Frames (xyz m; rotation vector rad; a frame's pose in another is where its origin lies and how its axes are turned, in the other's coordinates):
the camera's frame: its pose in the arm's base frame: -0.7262 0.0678 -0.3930 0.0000 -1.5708 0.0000
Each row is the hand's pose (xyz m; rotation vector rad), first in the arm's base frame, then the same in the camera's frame.
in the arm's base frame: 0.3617 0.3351 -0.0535 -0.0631 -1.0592 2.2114
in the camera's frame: 0.3395 0.2673 -1.0879 1.3940 -0.1164 1.4758
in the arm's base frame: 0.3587 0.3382 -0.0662 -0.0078 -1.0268 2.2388
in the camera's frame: 0.3268 0.2704 -1.0849 1.4523 -0.1026 1.4624
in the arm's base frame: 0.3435 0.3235 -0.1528 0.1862 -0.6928 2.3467
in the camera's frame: 0.2402 0.2557 -1.0697 1.7174 0.1260 1.4649
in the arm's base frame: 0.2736 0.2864 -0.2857 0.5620 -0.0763 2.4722
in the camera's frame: 0.1073 0.2186 -0.9998 2.2203 0.5236 1.3978
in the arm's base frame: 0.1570 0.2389 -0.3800 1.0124 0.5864 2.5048
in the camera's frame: 0.0130 0.1711 -0.8832 -2.7503 -0.8709 -1.1670
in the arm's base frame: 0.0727 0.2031 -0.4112 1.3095 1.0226 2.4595
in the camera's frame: -0.0182 0.1353 -0.7989 -2.5258 -0.8583 -0.7707
